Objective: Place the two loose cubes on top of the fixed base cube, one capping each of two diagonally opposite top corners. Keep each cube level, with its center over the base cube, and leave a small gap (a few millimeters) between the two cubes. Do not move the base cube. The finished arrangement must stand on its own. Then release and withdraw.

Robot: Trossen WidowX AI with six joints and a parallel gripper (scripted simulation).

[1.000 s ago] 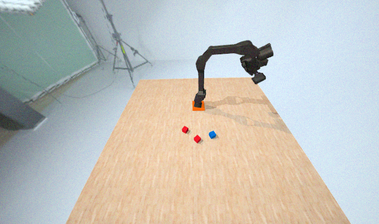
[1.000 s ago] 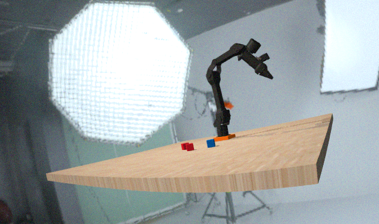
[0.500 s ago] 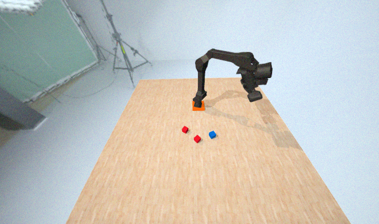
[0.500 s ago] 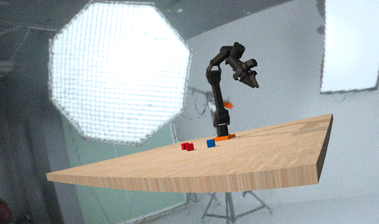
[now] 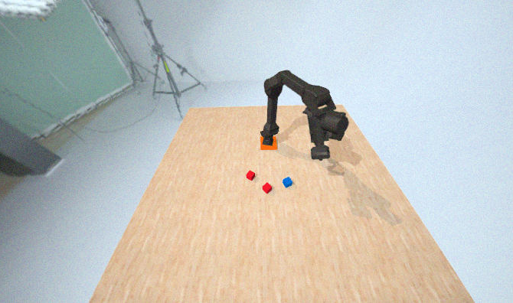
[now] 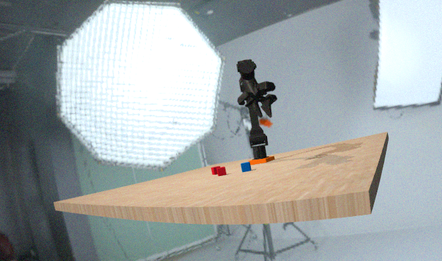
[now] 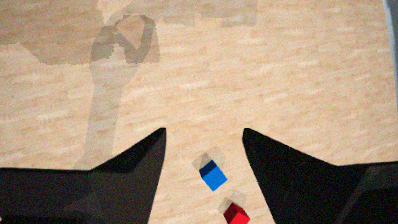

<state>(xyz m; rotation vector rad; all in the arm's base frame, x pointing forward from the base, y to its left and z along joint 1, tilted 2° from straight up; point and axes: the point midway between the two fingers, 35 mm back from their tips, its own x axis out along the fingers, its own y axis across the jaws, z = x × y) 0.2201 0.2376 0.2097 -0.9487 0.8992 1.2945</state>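
Right now my gripper tip is 5 cm short of the blue cube, 11 cm to the left of it and 18 cm above it.
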